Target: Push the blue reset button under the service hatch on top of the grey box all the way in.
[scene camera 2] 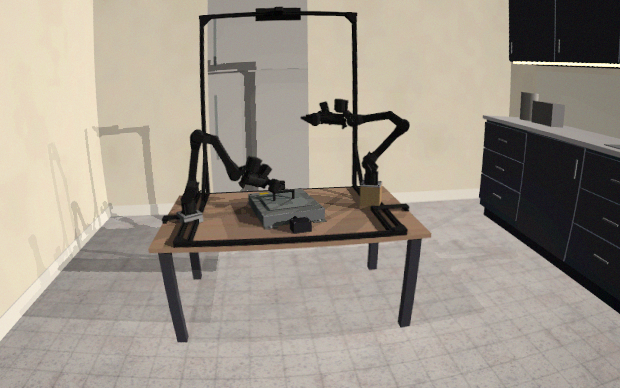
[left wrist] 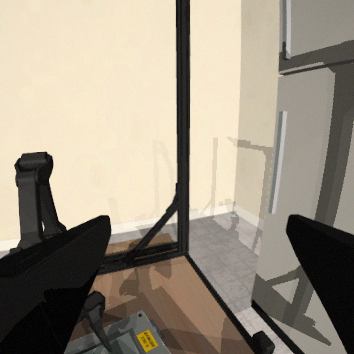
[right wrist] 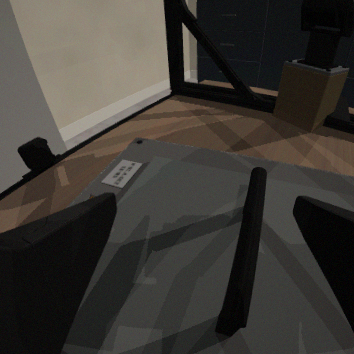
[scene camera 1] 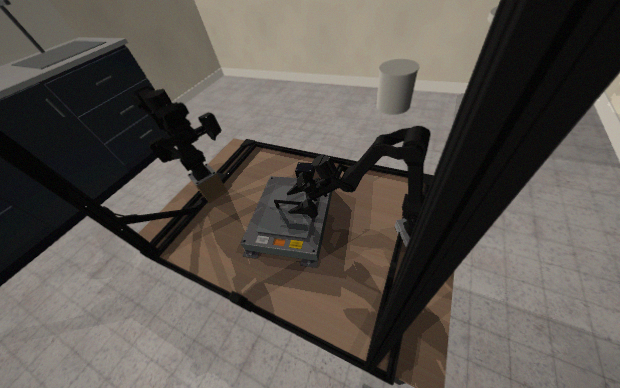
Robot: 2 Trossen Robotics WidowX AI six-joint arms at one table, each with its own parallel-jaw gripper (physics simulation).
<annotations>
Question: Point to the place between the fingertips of the right gripper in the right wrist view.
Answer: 206, 203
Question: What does the left gripper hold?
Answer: Nothing.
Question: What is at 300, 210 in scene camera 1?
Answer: The right gripper.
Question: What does the right gripper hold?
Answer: Nothing.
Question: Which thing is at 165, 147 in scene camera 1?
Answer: The left gripper.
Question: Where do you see a service hatch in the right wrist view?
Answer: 195, 252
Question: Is the right gripper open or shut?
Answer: Open.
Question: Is the left gripper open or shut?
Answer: Open.
</annotations>
